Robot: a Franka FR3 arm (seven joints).
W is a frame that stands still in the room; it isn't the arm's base.
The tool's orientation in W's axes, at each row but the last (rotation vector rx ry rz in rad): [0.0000 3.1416 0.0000]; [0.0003 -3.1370 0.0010]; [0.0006 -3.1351 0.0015]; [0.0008 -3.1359 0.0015]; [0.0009 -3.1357 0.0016]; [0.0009 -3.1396 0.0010]
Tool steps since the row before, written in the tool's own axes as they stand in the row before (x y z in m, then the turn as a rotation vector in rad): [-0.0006 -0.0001 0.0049 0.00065 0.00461 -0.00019]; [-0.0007 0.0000 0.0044 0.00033 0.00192 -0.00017]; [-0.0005 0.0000 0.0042 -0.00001 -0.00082 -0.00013]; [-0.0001 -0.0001 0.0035 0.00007 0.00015 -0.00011]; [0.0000 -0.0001 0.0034 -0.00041 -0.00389 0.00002]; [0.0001 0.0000 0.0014 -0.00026 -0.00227 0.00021]
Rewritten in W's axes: [0.0006 -0.0001 -0.0049 -0.00065 0.00461 0.00019]; [0.0007 0.0000 -0.0044 -0.00033 0.00192 0.00017]; [0.0005 0.0000 -0.0042 0.00001 -0.00082 0.00013]; [0.0001 -0.0001 -0.0035 -0.00007 0.00015 0.00011]; [0.0000 -0.0001 -0.0034 0.00041 -0.00389 -0.00002]; [-0.0001 0.0000 -0.0014 0.00026 -0.00227 -0.00021]
